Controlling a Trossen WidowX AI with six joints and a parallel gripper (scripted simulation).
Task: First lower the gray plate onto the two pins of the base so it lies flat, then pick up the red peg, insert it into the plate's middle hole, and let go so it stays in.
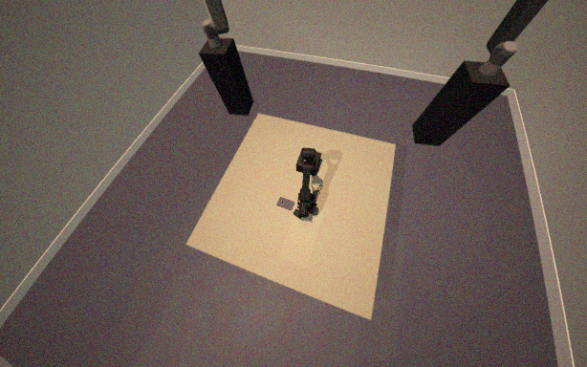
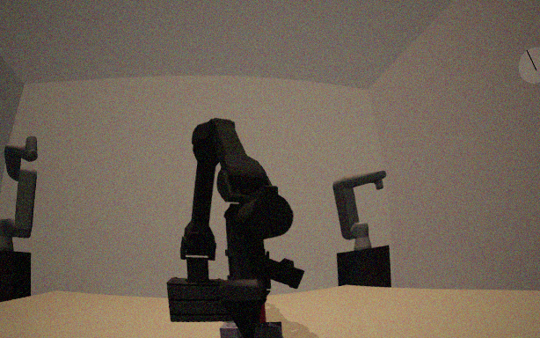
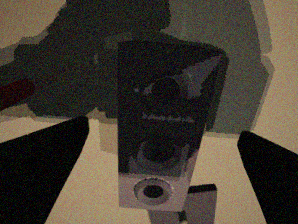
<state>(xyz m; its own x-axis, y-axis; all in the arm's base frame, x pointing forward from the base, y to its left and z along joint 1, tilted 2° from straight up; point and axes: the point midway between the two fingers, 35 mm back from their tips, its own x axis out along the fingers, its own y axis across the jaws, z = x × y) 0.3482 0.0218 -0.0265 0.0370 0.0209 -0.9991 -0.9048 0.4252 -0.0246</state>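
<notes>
Right now my gripper tip is right at the gray plate. Round my gripper tip: base (20 mm behind, 150 mm to the right, 30 mm below); then red peg (90 mm behind, 50 mm to the left, 10 mm above).
</notes>
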